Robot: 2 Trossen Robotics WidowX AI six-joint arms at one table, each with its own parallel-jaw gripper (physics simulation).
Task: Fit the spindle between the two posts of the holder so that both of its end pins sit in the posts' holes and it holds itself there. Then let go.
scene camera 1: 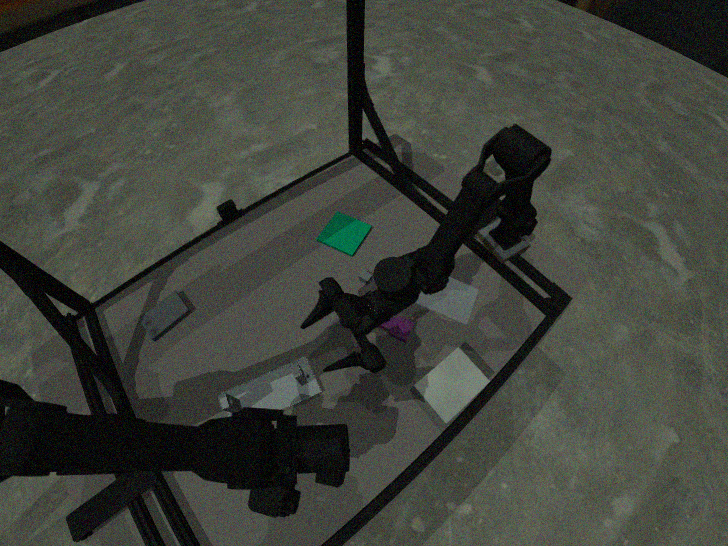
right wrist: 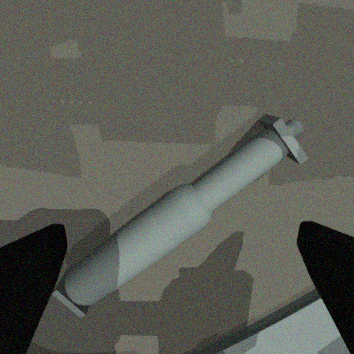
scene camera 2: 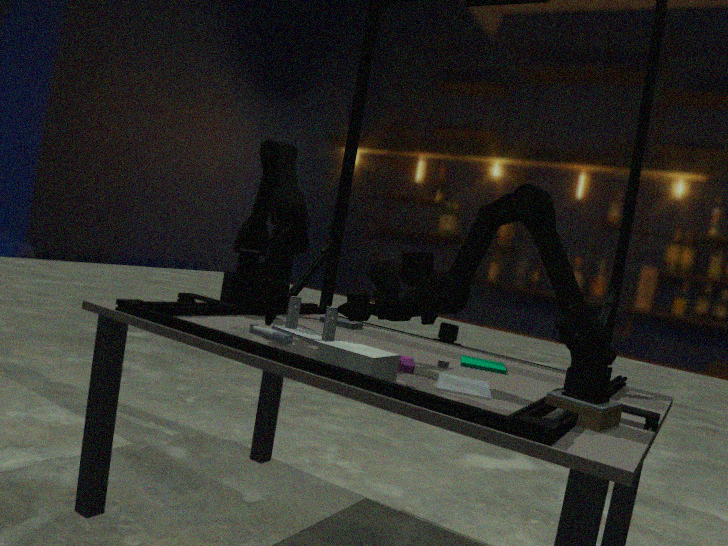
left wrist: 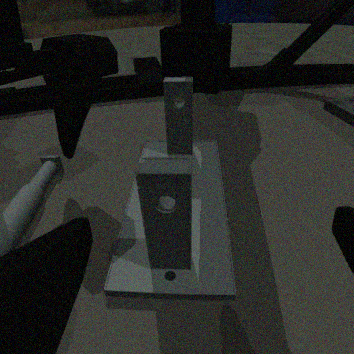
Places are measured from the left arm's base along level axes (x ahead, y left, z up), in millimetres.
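Pixels of known places: left gripper, fingertip midpoint: (scene camera 1: 312,349) (left wrist: 213,224); right gripper, fingertip midpoint: (right wrist: 183,234) (scene camera 2: 268,323) (left wrist: 20,177); left arm's base, origin of the base link: (scene camera 1: 505,236) (scene camera 2: 585,397); right arm's base, origin of the base link: (left wrist: 197,25).
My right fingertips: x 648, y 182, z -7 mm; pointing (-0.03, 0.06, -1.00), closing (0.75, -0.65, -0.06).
Observation:
Ahead of a thing's pixels: the offset from my right fingertips to its top centre.
The pale spindle {11 mm back, 0 mm left, 9 mm down} (right wrist: 155,240) (left wrist: 25,205) (scene camera 2: 270,333) lies on the table beside the holder, slanting across the right wrist view. A square flange and end pin show at its upper right end there. The holder {5 mm ahead, 130 mm right, 24 mm down} (scene camera 1: 273,393) (left wrist: 215,225) (right wrist: 300,327) stands flat with two upright posts; their holes show in the left wrist view and no spindle is between them. My right gripper (right wrist: 183,234) is open and empty above the spindle; scene camera 1 hides its fingers. My left gripper (scene camera 1: 313,348) (left wrist: 213,224) is open and empty, near the holder's end.
A white block {306 mm back, 33 mm left, 17 mm up} (scene camera 1: 452,384) (scene camera 2: 382,365), a pale plate {425 mm back, 145 mm right, 28 mm down} (scene camera 1: 455,299) (scene camera 2: 464,384), a magenta piece {277 mm back, 144 mm right, 18 mm down} (scene camera 1: 401,327) (scene camera 2: 406,364) and a green plate {309 mm back, 407 mm right, 23 mm down} (scene camera 1: 345,233) (scene camera 2: 483,364) lie on the table. A grey block {166 mm ahead, 404 mm right, 18 mm down} (scene camera 1: 167,314) lies at the left in scene camera 1. Dark frame rails edge the table.

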